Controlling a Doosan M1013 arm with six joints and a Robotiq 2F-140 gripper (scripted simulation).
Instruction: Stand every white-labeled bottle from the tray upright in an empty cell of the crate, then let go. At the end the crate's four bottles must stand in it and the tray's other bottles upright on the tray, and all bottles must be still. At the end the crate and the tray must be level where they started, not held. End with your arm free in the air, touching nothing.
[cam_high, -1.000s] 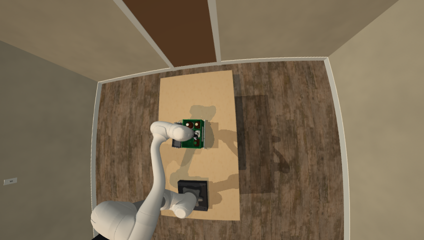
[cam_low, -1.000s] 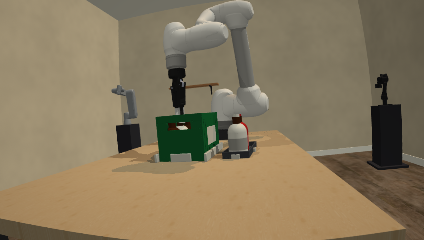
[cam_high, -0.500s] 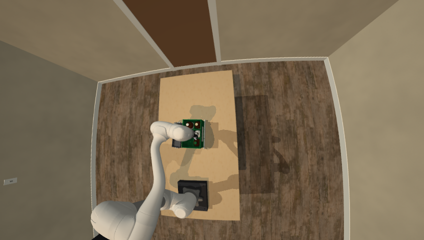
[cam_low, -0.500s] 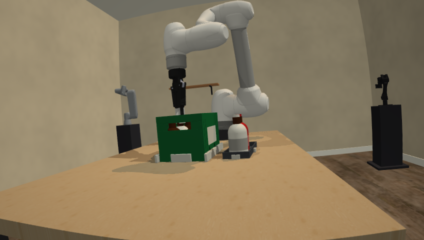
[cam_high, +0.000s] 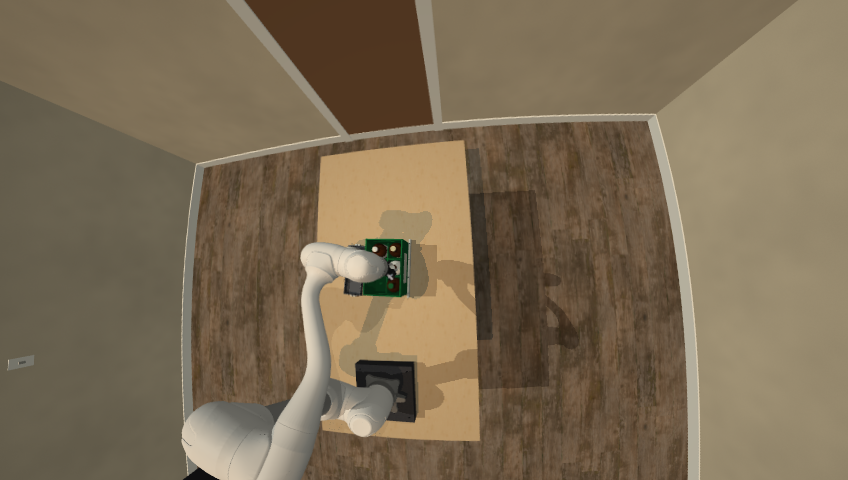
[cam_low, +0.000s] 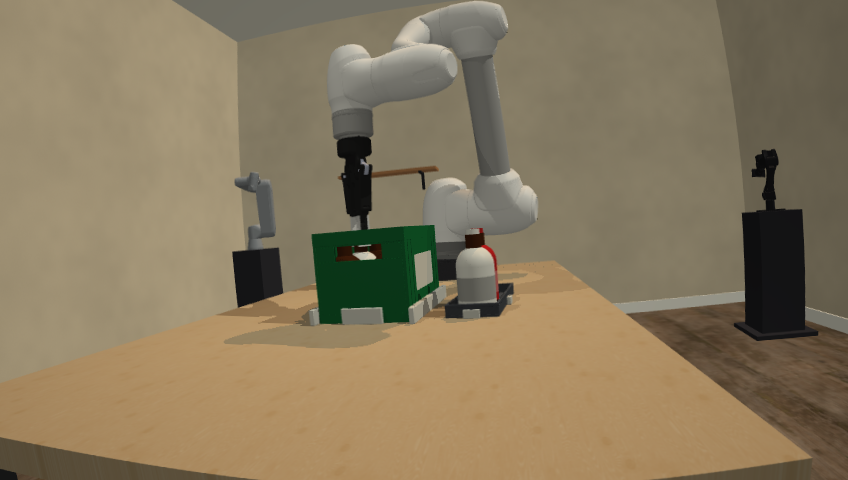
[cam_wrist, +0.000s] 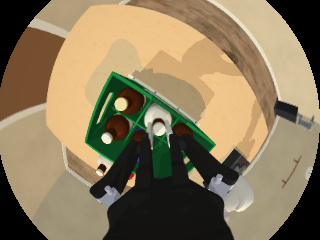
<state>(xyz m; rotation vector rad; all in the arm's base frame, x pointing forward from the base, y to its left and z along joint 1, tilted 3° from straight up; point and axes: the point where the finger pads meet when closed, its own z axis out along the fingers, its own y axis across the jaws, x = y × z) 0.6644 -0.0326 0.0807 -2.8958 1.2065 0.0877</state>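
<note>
The green crate lies 40 mm to the left of my hand and 90 mm below it. The rest, counted from my hand: white-labeled bottle 60 mm ahead, 250 mm to the left, 90 mm below; dark tray 30 mm behind, 250 mm to the left, 160 mm below; red-labeled bottle 30 mm behind, 250 mm to the left, 90 mm below.
</note>
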